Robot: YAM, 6 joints.
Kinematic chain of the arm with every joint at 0, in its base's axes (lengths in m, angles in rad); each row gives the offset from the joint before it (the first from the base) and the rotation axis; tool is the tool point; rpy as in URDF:
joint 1: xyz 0 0 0.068 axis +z
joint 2: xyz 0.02 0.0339 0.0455 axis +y
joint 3: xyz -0.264 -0.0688 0 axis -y
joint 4: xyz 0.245 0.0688 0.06 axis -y
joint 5: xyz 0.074 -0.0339 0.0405 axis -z
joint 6: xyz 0.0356 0 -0.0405 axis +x
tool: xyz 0 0 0 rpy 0 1.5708 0
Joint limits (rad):
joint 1: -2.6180..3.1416
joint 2: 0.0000..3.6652
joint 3: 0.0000..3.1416
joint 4: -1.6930..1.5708
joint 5: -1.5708..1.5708
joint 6: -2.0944..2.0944
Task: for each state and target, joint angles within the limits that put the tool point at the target. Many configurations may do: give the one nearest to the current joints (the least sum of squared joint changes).
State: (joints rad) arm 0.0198 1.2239 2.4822 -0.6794 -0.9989 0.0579
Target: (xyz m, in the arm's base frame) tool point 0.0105 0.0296 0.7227
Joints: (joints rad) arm 0.2650 1.4794 2.8378 -0.0860 -0.8113 0.0579
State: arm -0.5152 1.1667 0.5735 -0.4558 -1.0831 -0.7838
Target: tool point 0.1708 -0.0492 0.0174
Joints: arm -0.4427 2.0090 0.4676 -0.2822 -0.9384 -0.7838
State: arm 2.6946 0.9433 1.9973 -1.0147 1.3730 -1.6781
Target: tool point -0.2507 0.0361 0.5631
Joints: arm 3.1335 1.5235 2.1686 -0.7564 1.2772 -1.6781
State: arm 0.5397 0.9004 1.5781 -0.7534 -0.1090 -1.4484
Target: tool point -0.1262 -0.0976 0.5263
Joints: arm 0.6767 0.3736 1.7904 -0.7795 -0.0828 -1.4484
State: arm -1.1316 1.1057 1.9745 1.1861 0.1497 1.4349
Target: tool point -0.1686 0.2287 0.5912
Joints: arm -0.9573 0.7342 2.1066 1.3052 0.1746 1.4349
